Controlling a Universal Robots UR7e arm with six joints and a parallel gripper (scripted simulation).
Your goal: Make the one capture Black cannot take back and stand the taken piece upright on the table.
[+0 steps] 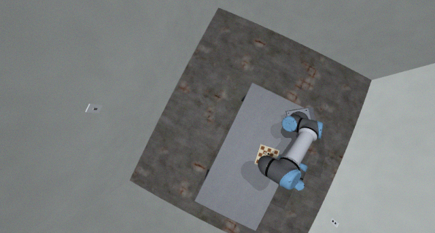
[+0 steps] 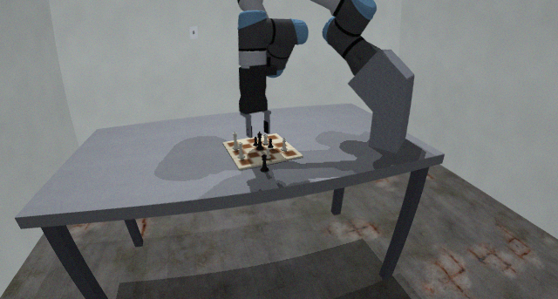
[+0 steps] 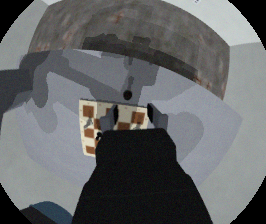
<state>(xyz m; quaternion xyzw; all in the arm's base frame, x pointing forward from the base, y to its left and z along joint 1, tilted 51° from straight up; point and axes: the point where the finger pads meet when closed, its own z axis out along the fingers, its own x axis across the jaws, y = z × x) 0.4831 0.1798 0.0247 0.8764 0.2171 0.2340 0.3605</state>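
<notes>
The small chessboard is 40 mm behind my hand, 130 mm to the right of it and 130 mm below it.
</notes>
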